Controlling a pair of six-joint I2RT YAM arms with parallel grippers.
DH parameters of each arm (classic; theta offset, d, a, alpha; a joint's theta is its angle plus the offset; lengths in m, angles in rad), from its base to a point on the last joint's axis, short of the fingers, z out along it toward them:
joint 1: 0 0.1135 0.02 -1.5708
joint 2: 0 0 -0.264 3.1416
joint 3: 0.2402 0 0.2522 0
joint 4: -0.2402 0 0.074 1.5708
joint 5: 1.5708 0 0 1.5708
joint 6: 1.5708 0.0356 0 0
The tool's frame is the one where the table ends.
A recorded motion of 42 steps. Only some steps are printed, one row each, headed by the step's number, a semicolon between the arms.
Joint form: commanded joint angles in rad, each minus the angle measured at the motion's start. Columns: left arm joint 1, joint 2, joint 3, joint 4, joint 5, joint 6; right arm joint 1, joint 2, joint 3, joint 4, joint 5, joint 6.
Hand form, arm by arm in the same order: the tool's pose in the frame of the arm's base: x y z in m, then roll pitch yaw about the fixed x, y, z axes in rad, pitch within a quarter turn. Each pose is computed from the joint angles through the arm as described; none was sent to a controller.
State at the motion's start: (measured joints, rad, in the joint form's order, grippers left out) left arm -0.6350 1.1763 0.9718 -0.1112 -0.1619 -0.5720; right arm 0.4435 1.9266 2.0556 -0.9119 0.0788 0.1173
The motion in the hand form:
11: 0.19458 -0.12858 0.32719 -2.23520 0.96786 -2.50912; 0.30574 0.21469 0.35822 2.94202 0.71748 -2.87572
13: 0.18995 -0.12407 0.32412 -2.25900 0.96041 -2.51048; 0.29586 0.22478 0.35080 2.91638 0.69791 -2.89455
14: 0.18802 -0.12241 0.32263 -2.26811 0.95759 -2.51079; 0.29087 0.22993 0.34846 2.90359 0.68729 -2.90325
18: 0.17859 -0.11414 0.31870 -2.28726 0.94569 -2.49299; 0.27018 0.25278 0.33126 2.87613 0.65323 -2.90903
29: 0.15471 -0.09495 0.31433 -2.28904 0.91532 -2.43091; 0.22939 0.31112 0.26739 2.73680 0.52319 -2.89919
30: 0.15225 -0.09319 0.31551 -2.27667 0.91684 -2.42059; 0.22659 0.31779 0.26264 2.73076 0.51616 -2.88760
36: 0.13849 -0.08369 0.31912 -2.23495 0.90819 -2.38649; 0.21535 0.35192 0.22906 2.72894 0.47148 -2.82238
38: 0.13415 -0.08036 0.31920 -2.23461 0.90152 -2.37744; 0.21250 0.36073 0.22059 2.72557 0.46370 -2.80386
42: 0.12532 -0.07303 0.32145 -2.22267 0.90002 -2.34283; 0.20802 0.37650 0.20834 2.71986 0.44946 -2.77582
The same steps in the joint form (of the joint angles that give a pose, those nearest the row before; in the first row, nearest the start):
11: 0.0151 -0.1594 -0.0829 -0.1288 -0.0763 -0.0154; 0.1720 -0.2196 -0.3316 0.0634 -0.0443 0.1439
13: 0.0173 -0.1833 -0.0987 -0.1543 -0.0901 -0.0242; 0.2103 -0.2298 -0.3698 0.0786 -0.0361 0.1910
14: 0.0174 -0.1930 -0.1061 -0.1634 -0.0962 -0.0279; 0.2298 -0.2324 -0.3803 0.0797 -0.0328 0.2148
18: 0.0192 -0.2424 -0.1338 -0.2048 -0.1222 -0.0482; 0.3151 -0.2389 -0.4501 0.1183 -0.0111 0.2939
29: 0.0213 -0.3682 -0.1816 -0.3084 -0.1662 -0.1024; 0.4910 -0.1702 -0.6121 0.3037 -0.0889 0.4685
30: 0.0214 -0.3822 -0.1833 -0.3132 -0.1665 -0.1029; 0.5064 -0.1539 -0.6108 0.3168 -0.0953 0.4742
36: 0.0214 -0.4553 -0.1914 -0.3597 -0.1617 -0.1169; 0.5748 -0.0424 -0.5953 0.3801 -0.1181 0.4937
38: 0.0217 -0.4768 -0.1930 -0.3839 -0.1668 -0.1268; 0.5909 -0.0121 -0.5879 0.3990 -0.1263 0.4948
42: 0.0233 -0.5214 -0.1910 -0.4276 -0.1874 -0.1396; 0.6175 0.0433 -0.5590 0.4180 -0.1392 0.4990

